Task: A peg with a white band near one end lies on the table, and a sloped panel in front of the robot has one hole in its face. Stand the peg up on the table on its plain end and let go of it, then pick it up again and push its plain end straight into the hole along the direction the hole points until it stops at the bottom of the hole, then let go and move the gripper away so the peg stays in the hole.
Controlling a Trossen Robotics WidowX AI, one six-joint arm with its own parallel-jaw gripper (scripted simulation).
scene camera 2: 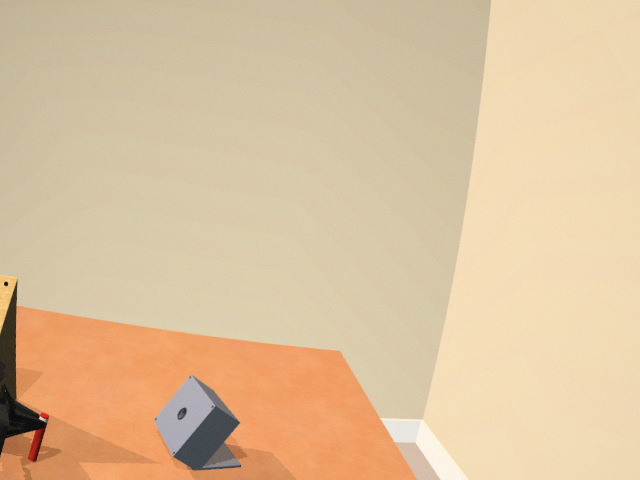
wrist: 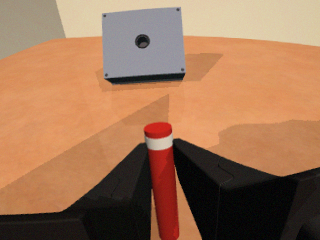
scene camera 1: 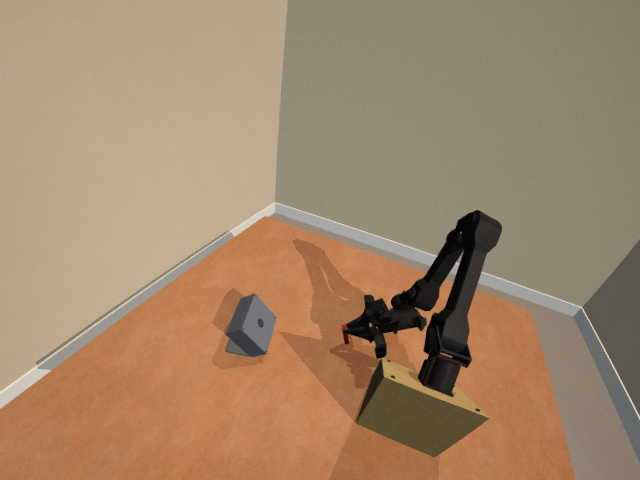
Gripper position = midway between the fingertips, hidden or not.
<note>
My gripper [scene camera 1: 344, 329] holds a red peg. Also in view: a grey sloped panel [scene camera 1: 254, 340].
My gripper shows as well in the wrist view [wrist: 159, 148]. The grey sloped panel also shows in the wrist view [wrist: 162, 59].
</note>
